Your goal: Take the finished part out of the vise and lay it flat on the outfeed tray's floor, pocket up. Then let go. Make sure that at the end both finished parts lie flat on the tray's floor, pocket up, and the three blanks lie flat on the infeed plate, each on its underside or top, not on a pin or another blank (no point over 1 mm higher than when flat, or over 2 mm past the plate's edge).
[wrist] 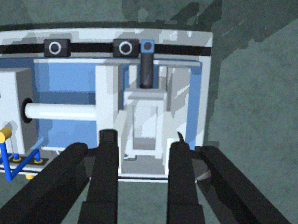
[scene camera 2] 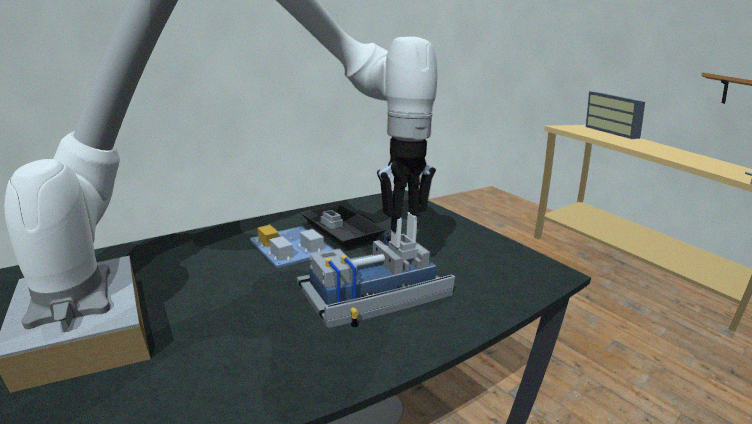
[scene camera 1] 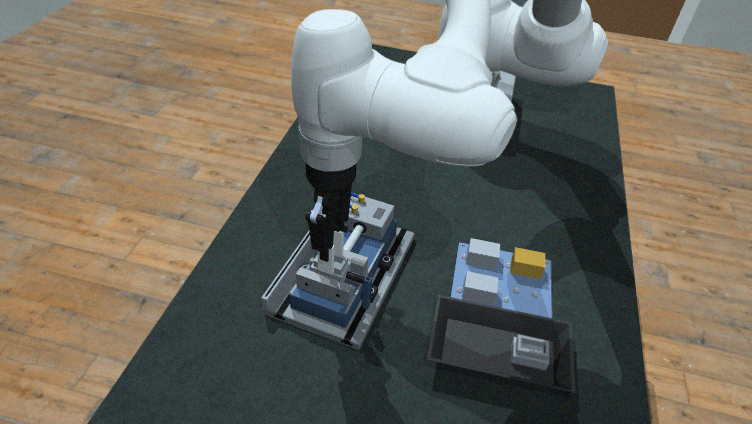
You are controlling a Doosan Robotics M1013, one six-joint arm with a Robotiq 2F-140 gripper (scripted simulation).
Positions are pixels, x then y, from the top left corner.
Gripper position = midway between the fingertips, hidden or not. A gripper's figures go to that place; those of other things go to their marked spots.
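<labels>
My gripper [scene camera 1: 330,263], 98 cm from the lens. Yellow block [scene camera 1: 524,262], 113 cm from the lens; light blue plate [scene camera 1: 523,301], 111 cm from the lens.
</labels>
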